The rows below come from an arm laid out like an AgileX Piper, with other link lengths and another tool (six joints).
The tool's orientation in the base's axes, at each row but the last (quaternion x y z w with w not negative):
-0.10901, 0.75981, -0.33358, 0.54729
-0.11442, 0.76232, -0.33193, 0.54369
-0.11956, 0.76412, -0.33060, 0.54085
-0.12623, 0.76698, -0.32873, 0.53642
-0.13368, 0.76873, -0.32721, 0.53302
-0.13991, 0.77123, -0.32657, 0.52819
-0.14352, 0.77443, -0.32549, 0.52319
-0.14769, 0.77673, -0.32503, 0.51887
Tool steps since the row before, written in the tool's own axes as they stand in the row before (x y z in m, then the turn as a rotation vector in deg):
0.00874, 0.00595, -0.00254, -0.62, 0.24, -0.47
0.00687, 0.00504, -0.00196, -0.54, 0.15, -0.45
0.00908, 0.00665, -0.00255, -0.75, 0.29, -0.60
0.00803, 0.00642, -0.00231, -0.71, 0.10, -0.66
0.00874, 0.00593, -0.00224, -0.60, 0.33, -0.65
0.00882, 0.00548, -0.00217, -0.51, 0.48, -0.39
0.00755, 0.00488, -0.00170, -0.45, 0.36, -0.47
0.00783, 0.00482, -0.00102, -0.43, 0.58, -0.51
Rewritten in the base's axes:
-0.00441, 0.00083, -0.00991, -0.14, 0.69, 0.40
-0.00346, 0.00087, -0.00798, -0.17, 0.57, 0.40
-0.00465, 0.00106, -0.01051, -0.20, 0.85, 0.49
-0.00422, 0.00129, -0.00957, -0.30, 0.71, 0.60
-0.00464, 0.00041, -0.00974, -0.30, 0.81, 0.37
-0.00481, -0.00008, -0.00945, -0.09, 0.78, 0.15
-0.00406, 0.00000, -0.00820, -0.20, 0.69, 0.20
-0.00367, -0.00049, -0.00848, -0.22, 0.86, 0.05

